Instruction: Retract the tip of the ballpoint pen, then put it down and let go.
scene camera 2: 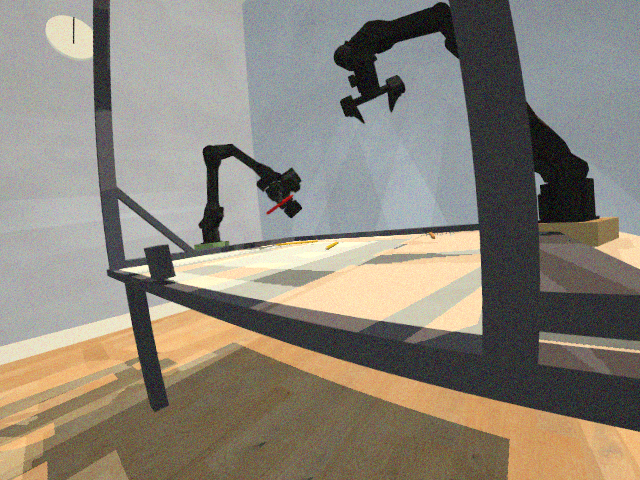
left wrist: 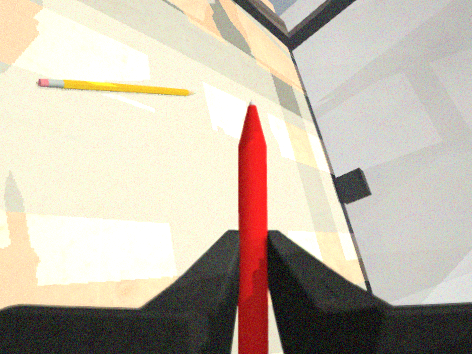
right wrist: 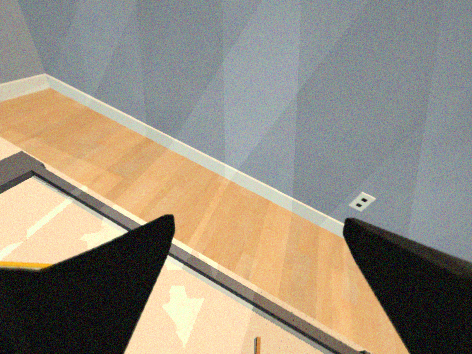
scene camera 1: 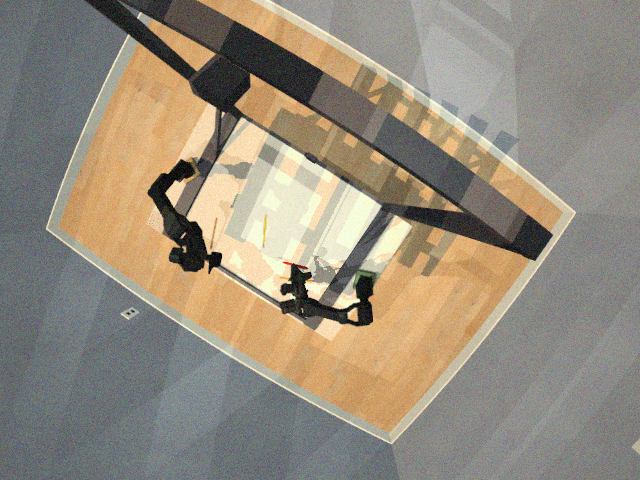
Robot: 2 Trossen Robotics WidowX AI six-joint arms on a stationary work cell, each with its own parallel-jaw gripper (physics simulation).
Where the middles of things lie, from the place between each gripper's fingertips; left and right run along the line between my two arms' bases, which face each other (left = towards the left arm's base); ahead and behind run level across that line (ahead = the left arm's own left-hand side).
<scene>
Right now my left hand is 20 mm to the right of the red ballpoint pen (left wrist: 252, 151). Also, from my left hand: yellow pencil (left wrist: 67, 84): 30 mm behind, 210 mm to the right, 150 mm below.
Now: the red ballpoint pen 17 cm behind my right hand, 32 cm to the left of it and 24 cm below it. The rest, counted from my right hand: yellow pencil (20 cm behind, 9 cm to the left, 39 cm below).
</scene>
